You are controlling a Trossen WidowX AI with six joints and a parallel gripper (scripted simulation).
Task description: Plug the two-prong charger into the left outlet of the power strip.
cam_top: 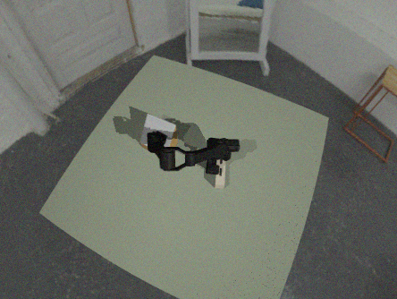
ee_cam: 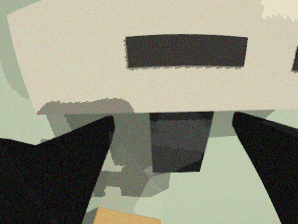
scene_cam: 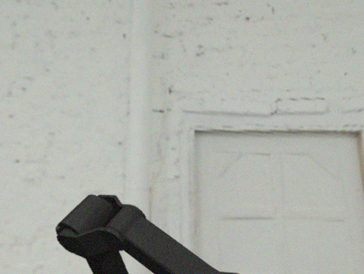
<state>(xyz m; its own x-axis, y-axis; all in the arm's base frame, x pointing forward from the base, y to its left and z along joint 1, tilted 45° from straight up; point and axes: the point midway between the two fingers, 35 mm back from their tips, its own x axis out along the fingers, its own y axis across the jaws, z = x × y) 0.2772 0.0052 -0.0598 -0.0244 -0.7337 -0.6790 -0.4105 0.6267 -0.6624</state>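
Right now my gripper tip is 20 mm short of the two-prong charger, 10 mm to the right of it and 10 mm below it.
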